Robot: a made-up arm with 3 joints.
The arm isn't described. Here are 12 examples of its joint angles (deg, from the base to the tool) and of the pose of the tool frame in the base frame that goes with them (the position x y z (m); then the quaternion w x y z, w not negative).
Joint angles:
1: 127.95 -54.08 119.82
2: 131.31 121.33 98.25
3: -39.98 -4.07 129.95
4: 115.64 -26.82 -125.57
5: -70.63 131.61 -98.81
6: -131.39 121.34 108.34
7: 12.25 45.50 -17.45
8: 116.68 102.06 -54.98
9: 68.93 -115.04 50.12
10: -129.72 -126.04 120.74
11: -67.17 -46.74 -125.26
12: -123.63 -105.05 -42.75
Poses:
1: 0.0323 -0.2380 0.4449 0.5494 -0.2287 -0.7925 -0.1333
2: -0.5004 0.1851 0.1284 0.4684 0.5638 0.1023 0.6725
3: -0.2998 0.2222 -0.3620 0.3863 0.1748 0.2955 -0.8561
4: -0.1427 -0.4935 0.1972 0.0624 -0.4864 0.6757 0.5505
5: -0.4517 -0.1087 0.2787 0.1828 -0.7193 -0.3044 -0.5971
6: -0.4871 -0.0047 -0.1098 0.7622 -0.0296 0.5720 0.3017
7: -0.3877 -0.0551 -0.3654 0.9126 -0.0389 0.3950 0.0983
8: -0.5806 -0.1400 0.0260 0.5983 -0.2865 0.6091 -0.4347
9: 0.0922 0.0591 0.2372 0.6033 0.0193 -0.7588 0.2449
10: 0.1451 0.0673 -0.0282 0.6060 -0.5321 -0.1698 0.5664
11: -0.0176 0.4563 0.0233 0.5464 -0.0600 -0.6029 0.5782
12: 0.1233 -0.1074 0.1360 0.5226 0.3628 -0.5445 -0.5467
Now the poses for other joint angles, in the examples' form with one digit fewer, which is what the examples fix.
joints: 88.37 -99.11 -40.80
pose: 0.139 0.034 -0.005 0.251 -0.614 -0.354 0.659
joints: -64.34 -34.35 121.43
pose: -0.084 0.369 -0.235 0.258 0.467 0.321 -0.782
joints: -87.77 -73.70 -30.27
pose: 0.173 0.119 0.157 0.665 0.423 -0.562 -0.251
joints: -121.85 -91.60 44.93
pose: 0.156 0.074 0.008 0.074 0.696 -0.089 -0.708
